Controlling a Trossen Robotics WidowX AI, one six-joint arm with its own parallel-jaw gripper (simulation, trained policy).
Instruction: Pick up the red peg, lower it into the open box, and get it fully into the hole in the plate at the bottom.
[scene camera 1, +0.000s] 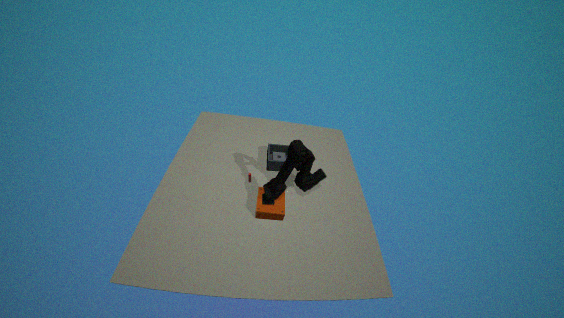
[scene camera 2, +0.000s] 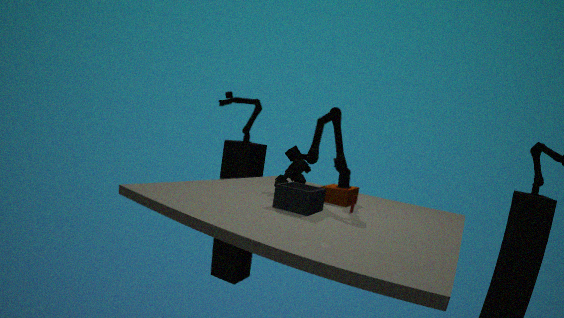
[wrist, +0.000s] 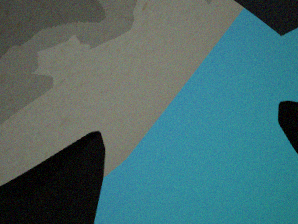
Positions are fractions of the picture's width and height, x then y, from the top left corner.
Observation:
In view: the gripper (wrist: 0.65, 0.56) and a grey box (scene camera 2: 0.54, 0.63).

